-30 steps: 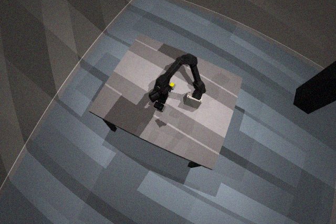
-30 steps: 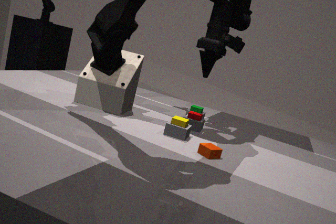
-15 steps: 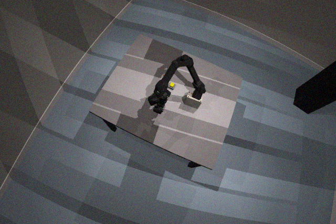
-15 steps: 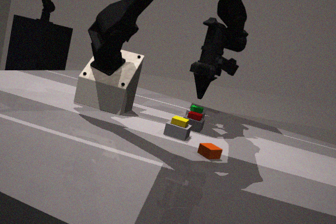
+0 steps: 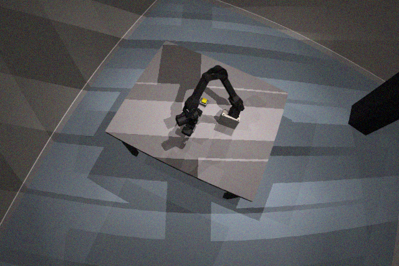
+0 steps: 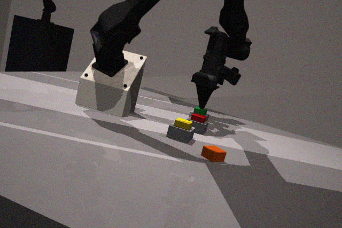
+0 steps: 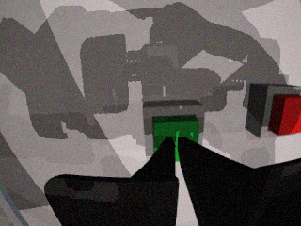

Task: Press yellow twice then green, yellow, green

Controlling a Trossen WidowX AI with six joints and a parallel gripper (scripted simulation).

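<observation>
Now: gripper tip 1 cm above the green button. From my gripper tip the other things lie so: orange block: 11 cm ahead, 27 cm to the right, 3 cm below; then yellow button: 2 cm ahead, 21 cm to the right, 1 cm below; then red button: 3 cm ahead, 10 cm to the right, 1 cm below.
</observation>
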